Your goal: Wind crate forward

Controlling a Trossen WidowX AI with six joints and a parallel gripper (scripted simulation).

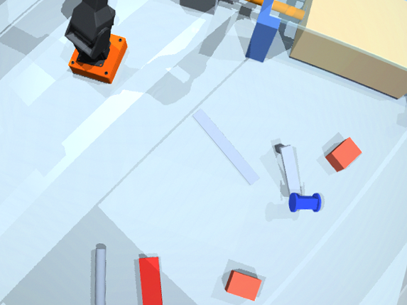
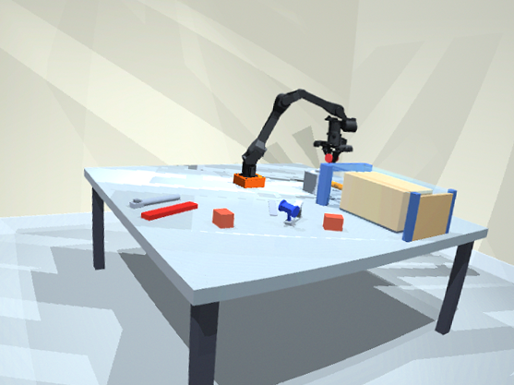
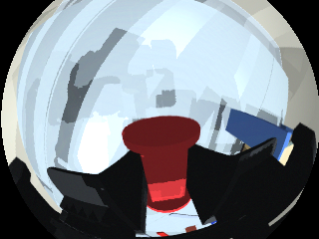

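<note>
Now: the grey crank handle 1 cm ahead of my gripper tip, 4 cm to the right of it and 1 cm below it. The rest, counted from my gripper tip: red knob (2 cm above); round winch (1 cm ahead, 11 cm to the right, 9 cm below); blue steel frame (18 cm ahead, 11 cm to the right, 1 cm below).
</note>
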